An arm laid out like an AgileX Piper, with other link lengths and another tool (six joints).
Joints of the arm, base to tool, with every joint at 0 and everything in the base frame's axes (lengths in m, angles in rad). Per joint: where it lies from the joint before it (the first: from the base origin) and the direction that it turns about. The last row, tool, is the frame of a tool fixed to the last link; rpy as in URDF.
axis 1: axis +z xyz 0 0 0.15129
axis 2: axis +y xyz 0 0 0
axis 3: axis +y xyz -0.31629 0 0.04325
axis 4: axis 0.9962 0 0.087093 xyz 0.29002 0 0.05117
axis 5: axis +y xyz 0 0 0
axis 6: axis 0.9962 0 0.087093 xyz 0.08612 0 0.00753
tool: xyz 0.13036 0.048 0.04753 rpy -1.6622 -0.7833 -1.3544
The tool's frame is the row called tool.
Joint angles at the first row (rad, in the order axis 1, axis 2, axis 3, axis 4, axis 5, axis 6):
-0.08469 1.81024 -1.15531 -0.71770 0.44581 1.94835
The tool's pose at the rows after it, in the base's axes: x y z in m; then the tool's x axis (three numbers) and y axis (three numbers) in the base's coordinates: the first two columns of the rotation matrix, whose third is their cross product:
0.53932 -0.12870 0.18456 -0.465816 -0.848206 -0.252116 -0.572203 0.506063 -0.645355
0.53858 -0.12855 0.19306 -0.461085 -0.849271 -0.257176 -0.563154 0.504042 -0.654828
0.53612 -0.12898 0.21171 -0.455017 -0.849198 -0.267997 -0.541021 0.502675 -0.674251
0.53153 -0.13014 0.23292 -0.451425 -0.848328 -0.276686 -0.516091 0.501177 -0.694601
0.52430 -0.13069 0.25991 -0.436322 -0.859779 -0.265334 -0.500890 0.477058 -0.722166
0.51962 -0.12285 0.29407 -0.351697 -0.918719 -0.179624 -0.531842 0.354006 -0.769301
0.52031 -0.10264 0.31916 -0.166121 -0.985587 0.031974 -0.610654 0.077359 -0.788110
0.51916 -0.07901 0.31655 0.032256 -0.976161 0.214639 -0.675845 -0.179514 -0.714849
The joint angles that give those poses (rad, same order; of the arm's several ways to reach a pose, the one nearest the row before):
-0.08469 1.80924 -1.15529 -0.71987 0.44677 1.94837
-0.08468 1.79316 -1.15459 -0.71980 0.44678 1.94681
-0.08470 1.75817 -1.15458 -0.71980 0.45126 1.94681
-0.08468 1.71685 -1.15459 -0.71979 0.46273 1.94597
-0.08469 1.66225 -1.15457 -0.71876 0.48322 1.91494
-0.08470 1.59675 -1.15460 -0.71874 0.48687 1.77126
-0.08468 1.54768 -1.15457 -0.71299 0.46732 1.46775
-0.08011 1.52986 -1.15460 -0.63130 0.47131 1.11675

